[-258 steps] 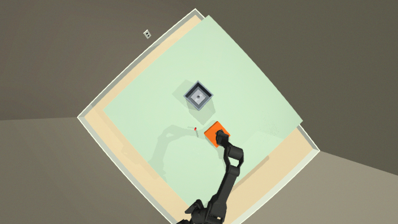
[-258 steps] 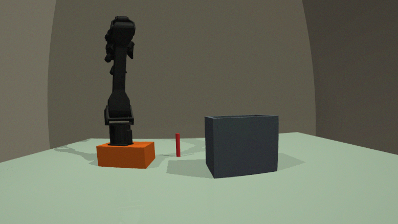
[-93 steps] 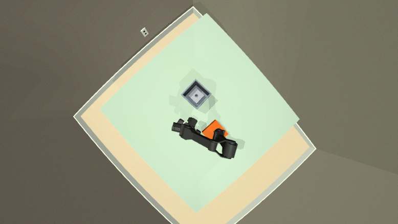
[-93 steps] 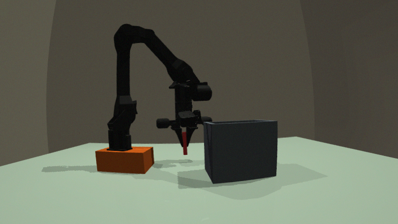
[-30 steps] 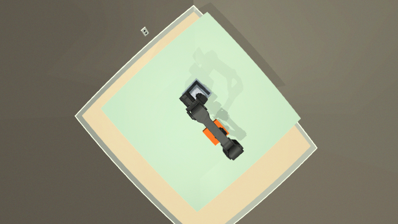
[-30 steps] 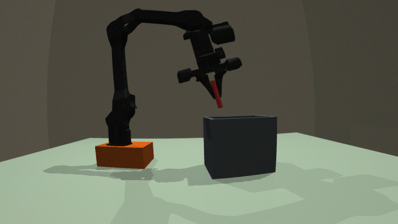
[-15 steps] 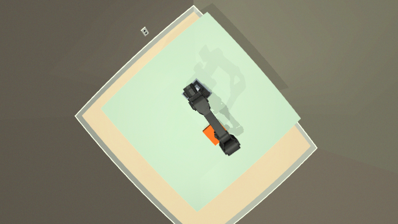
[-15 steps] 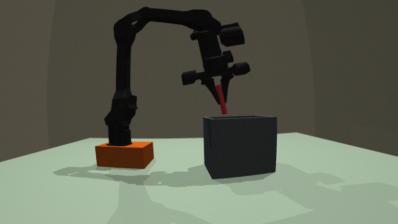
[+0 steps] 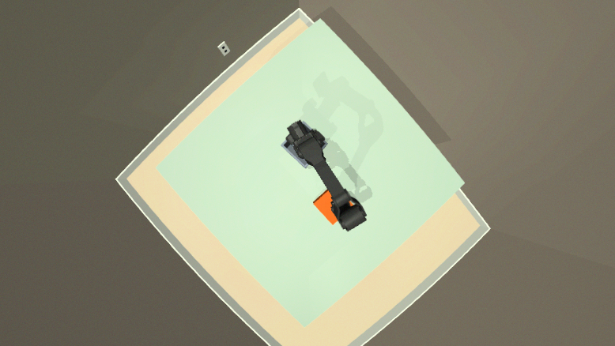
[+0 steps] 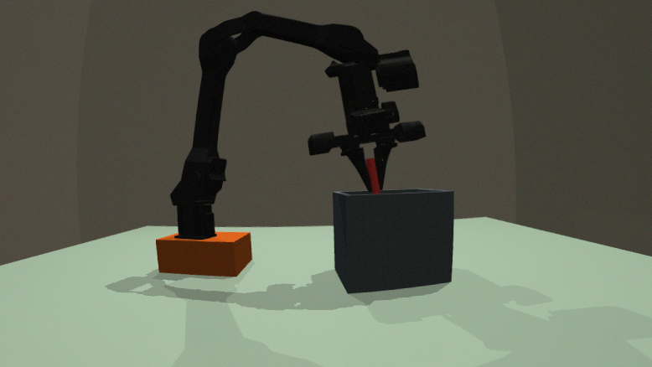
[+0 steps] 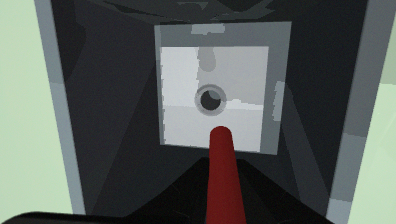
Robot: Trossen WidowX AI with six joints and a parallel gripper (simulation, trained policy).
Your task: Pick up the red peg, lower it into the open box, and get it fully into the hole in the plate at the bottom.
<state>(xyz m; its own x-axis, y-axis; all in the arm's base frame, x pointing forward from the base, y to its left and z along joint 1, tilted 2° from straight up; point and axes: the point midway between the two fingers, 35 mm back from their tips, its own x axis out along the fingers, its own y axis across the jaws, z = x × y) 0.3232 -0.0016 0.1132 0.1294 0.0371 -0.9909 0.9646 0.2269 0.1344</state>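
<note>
Now: the red peg 10 mm above my gripper tip. From my gripper tip the other things lie so: light plate 20 mm ahead, 10 mm to the right, 90 mm below.
</note>
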